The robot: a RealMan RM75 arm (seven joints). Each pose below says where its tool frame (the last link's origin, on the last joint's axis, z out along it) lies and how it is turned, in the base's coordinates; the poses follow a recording.
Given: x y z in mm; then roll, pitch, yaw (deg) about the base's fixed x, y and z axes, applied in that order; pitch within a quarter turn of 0, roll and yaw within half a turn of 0.
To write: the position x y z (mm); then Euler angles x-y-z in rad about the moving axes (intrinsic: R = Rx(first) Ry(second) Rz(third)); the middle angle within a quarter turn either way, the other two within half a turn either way. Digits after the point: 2 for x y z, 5 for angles.
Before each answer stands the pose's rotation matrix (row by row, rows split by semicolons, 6 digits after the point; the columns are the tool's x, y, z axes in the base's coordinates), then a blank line. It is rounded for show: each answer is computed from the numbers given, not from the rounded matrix.
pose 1, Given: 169.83, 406.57, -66.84, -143.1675, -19.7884, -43.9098
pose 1, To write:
0.677890 -0.408879 0.610969; -0.652572 -0.717380 0.243958; 0.338547 -0.564078 -0.753128

169.83, 406.57, -66.84, -2.82833, 0.65728, 0.54274
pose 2, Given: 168.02, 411.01, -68.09, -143.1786, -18.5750, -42.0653
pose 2, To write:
0.703709 -0.394592 0.590839; -0.635076 -0.722189 0.274083; 0.318546 -0.568102 -0.758807

168.02, 411.01, -68.09, -2.79497, 0.63210, 0.51105
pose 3, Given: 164.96, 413.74, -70.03, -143.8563, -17.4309, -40.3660
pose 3, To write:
0.726934 -0.388400 0.566314; -0.617926 -0.729714 0.292719; 0.299555 -0.562728 -0.770457

164.96, 413.74, -70.03, -2.77851, 0.60203, 0.49071
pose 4, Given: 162.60, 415.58, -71.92, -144.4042, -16.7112, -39.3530
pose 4, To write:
0.740597 -0.386191 0.549885; -0.607316 -0.734896 0.301820; 0.287548 -0.557481 -0.778801

162.60, 415.58, -71.92, -2.77187, 0.58223, 0.48067
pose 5, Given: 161.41, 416.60, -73.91, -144.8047, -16.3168, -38.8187
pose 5, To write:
0.747752 -0.386099 0.540179; -0.601610 -0.738208 0.305146; 0.280948 -0.553151 -0.784278

161.41, 416.60, -73.91, -2.77054, 0.57065, 0.47664
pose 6, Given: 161.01, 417.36, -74.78, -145.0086, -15.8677, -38.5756
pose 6, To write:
0.751997 -0.388255 0.532690; -0.599787 -0.738236 0.308647; 0.273417 -0.551602 -0.788022

161.01, 417.36, -74.78, -2.76828, 0.56178, 0.47660
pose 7, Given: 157.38, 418.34, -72.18, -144.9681, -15.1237, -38.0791
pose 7, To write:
0.759897 -0.387123 0.522200; -0.595388 -0.736921 0.320095; 0.260904 -0.554151 -0.790472

157.38, 418.34, -72.18, -2.75683, 0.54943, 0.47117
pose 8, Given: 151.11, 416.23, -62.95, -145.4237, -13.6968, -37.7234
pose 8, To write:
0.768480 -0.397492 0.501436; -0.594451 -0.733483 0.329593; 0.236784 -0.551365 -0.799956

151.11, 416.23, -62.95, -2.75077, 0.52526, 0.47735
